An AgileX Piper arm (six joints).
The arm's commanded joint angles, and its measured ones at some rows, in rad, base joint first. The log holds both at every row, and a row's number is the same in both.
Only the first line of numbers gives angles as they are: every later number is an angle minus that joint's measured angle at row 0.
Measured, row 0: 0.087, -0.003, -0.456, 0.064, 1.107, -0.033
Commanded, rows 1 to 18: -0.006, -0.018, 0.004, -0.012, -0.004, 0.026; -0.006, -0.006, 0.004, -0.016, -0.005, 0.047; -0.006, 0.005, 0.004, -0.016, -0.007, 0.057; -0.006, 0.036, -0.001, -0.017, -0.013, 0.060; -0.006, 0.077, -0.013, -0.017, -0.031, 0.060; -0.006, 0.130, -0.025, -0.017, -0.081, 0.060; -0.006, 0.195, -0.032, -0.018, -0.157, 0.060; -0.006, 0.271, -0.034, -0.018, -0.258, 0.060; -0.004, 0.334, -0.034, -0.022, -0.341, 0.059; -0.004, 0.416, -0.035, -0.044, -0.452, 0.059; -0.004, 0.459, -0.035, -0.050, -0.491, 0.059; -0.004, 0.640, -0.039, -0.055, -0.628, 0.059; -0.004, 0.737, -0.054, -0.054, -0.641, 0.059; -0.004, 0.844, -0.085, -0.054, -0.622, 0.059; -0.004, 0.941, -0.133, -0.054, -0.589, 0.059; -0.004, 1.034, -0.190, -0.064, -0.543, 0.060; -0.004, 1.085, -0.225, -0.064, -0.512, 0.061; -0.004, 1.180, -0.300, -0.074, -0.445, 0.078
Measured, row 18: 0.000, 1.072, -0.214, -0.051, -0.521, 0.054
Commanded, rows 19 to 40: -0.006, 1.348, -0.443, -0.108, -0.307, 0.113; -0.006, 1.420, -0.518, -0.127, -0.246, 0.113; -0.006, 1.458, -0.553, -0.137, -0.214, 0.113; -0.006, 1.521, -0.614, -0.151, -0.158, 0.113; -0.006, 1.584, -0.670, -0.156, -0.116, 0.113; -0.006, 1.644, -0.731, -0.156, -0.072, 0.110; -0.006, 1.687, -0.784, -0.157, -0.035, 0.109; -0.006, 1.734, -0.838, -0.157, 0.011, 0.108; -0.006, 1.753, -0.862, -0.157, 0.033, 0.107; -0.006, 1.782, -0.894, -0.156, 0.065, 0.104; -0.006, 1.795, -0.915, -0.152, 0.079, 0.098; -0.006, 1.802, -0.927, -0.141, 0.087, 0.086; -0.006, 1.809, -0.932, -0.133, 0.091, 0.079; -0.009, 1.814, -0.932, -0.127, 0.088, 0.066; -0.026, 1.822, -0.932, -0.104, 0.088, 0.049; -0.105, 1.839, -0.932, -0.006, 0.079, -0.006; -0.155, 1.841, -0.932, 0.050, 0.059, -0.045; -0.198, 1.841, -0.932, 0.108, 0.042, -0.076; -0.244, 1.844, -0.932, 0.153, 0.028, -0.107; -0.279, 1.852, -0.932, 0.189, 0.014, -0.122; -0.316, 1.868, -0.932, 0.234, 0.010, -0.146; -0.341, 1.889, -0.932, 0.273, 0.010, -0.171
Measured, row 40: -0.308, 1.860, -0.931, 0.213, 0.017, -0.125
